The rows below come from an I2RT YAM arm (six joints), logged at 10 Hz.
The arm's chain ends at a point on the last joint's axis. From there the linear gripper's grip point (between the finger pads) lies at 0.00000 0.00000 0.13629 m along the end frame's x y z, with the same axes.
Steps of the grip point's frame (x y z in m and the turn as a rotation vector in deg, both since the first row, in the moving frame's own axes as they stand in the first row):
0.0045 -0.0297 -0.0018 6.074 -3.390 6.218
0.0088 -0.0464 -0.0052 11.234 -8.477 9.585
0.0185 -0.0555 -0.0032 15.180 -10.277 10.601
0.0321 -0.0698 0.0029 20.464 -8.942 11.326
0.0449 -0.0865 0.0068 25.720 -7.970 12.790
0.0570 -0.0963 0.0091 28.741 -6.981 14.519
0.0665 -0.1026 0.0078 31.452 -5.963 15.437
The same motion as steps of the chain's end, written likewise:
0.0117 -0.0149 -0.0008 6.074 -3.390 6.218
0.0265 -0.0184 -0.0011 11.234 -8.477 9.585
0.0391 -0.0180 0.0037 15.180 -10.277 10.601
0.0480 -0.0206 0.0131 20.464 -8.942 11.326
0.0563 -0.0260 0.0215 25.720 -7.970 12.790
0.0643 -0.0296 0.0268 28.741 -6.981 14.519
0.0700 -0.0306 0.0284 31.452 -5.963 15.437

